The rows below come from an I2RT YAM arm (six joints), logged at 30 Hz.
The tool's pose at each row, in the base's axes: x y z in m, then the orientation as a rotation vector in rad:
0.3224, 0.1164, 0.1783, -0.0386, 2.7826, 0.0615
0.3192, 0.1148, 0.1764, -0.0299, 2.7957, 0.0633
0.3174, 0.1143, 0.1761, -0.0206, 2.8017, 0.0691
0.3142, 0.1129, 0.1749, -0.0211, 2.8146, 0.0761
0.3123, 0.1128, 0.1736, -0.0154, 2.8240, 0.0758
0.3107, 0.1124, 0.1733, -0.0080, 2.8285, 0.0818
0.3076, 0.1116, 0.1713, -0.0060, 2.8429, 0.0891
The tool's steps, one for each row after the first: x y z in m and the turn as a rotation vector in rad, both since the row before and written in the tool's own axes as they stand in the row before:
0.0037, -0.0016, 0.0006, -0.0001, 0.0129, 0.0066
0.0018, -0.0005, -0.0003, -0.0029, 0.0059, 0.0073
0.0034, -0.0014, 0.0000, -0.0048, 0.0130, 0.0008
0.0022, -0.0001, 0.0006, 0.0010, 0.0092, 0.0042
0.0016, -0.0004, -0.0002, -0.0033, 0.0045, 0.0059
0.0036, -0.0009, 0.0009, -0.0045, 0.0145, 0.0026

